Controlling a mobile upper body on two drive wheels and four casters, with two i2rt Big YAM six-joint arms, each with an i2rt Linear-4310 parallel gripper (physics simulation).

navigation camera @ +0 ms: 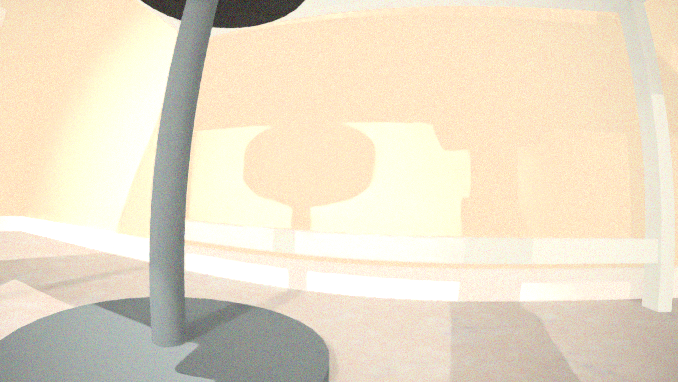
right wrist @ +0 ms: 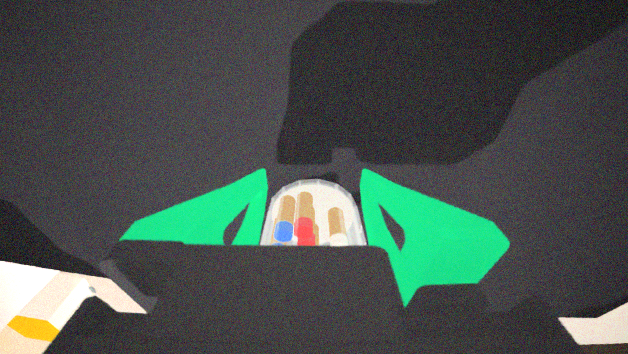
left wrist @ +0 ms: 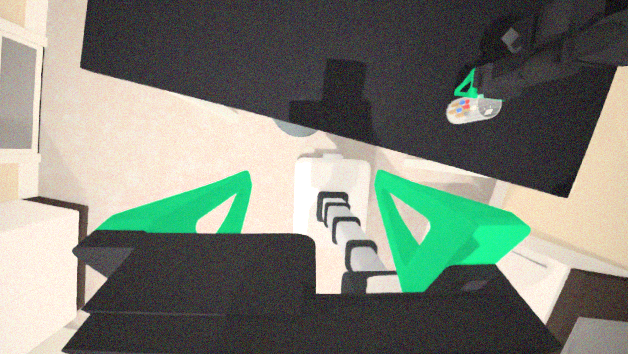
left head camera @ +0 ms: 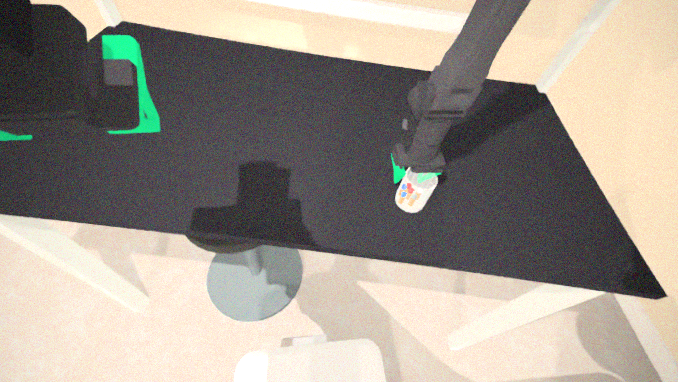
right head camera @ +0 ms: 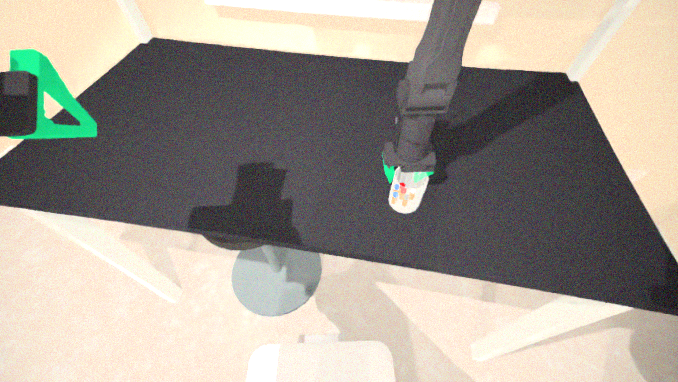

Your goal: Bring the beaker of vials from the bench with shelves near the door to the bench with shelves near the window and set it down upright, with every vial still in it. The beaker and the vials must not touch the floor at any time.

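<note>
The clear beaker [left head camera: 412,206] [right head camera: 404,206] [left wrist: 456,114] [right wrist: 324,197] stands upright on the black bench top [left head camera: 300,100] [right head camera: 300,110] [left wrist: 210,45]. Vials [right wrist: 304,227] with blue, red and white caps are inside it. My right gripper [left head camera: 419,176] [right head camera: 411,176] [right wrist: 313,177] is shut on the beaker, one green finger against each side; the palm hides the lower part of the right wrist view. My left gripper [left wrist: 313,177] is open and empty, away at the left. I cannot tell from these views which bench this is.
A stool with a grey round base [left head camera: 225,290] [right head camera: 255,292] [navigation camera: 75,345] stands at the bench's near edge, its dark seat [navigation camera: 240,12] partly under it. My white base [left head camera: 320,362] [right head camera: 320,365] is close by. A pale bench leg [navigation camera: 656,210] stands at the right in the navigation camera.
</note>
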